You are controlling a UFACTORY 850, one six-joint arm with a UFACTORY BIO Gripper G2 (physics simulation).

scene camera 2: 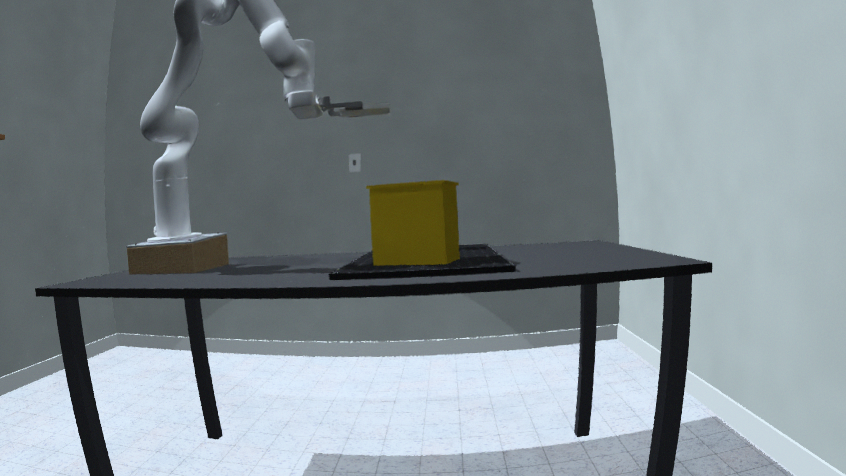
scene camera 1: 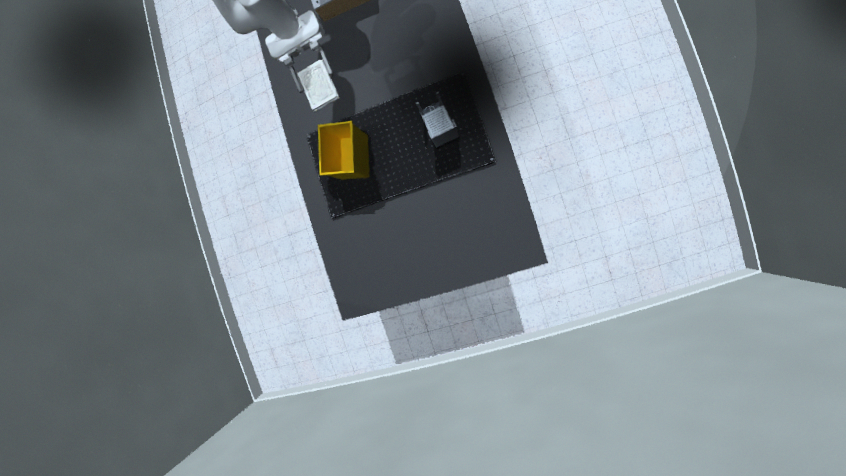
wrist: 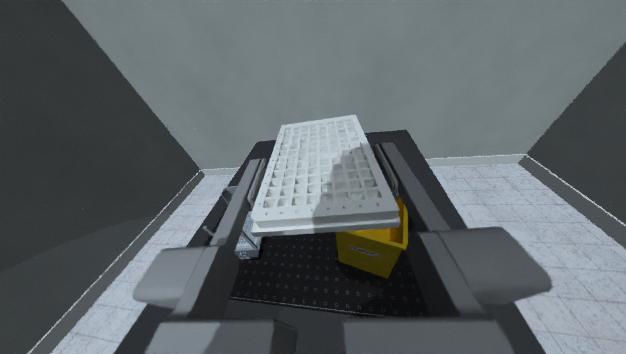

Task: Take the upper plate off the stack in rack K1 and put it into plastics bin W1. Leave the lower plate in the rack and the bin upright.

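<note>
My gripper (scene camera 1: 314,78) (scene camera 2: 361,107) (wrist: 322,162) is shut on the upper plate (scene camera 1: 320,91) (scene camera 2: 379,111) (wrist: 320,182), a white gridded plate held by its long sides, roughly level. It hangs high above the table, on the robot's side of the yellow bin W1 (scene camera 1: 361,155) (scene camera 2: 408,224) (wrist: 367,252), apart from it and not over it. The bin stands upright and open at the top. The lower plate (scene camera 1: 438,120) (wrist: 246,240) sits in rack K1 (scene camera 1: 444,140), which is partly hidden by a finger in the wrist view. The rack does not show in scene camera 2.
The bin and rack stand on a black perforated board (scene camera 1: 396,145) (scene camera 2: 482,258) (wrist: 295,282) on the dark table (scene camera 1: 437,236) (scene camera 2: 597,254). The rack's upright posts stick up beside the lower plate. The arm stands on a brown block (scene camera 1: 344,7) (scene camera 2: 177,258).
</note>
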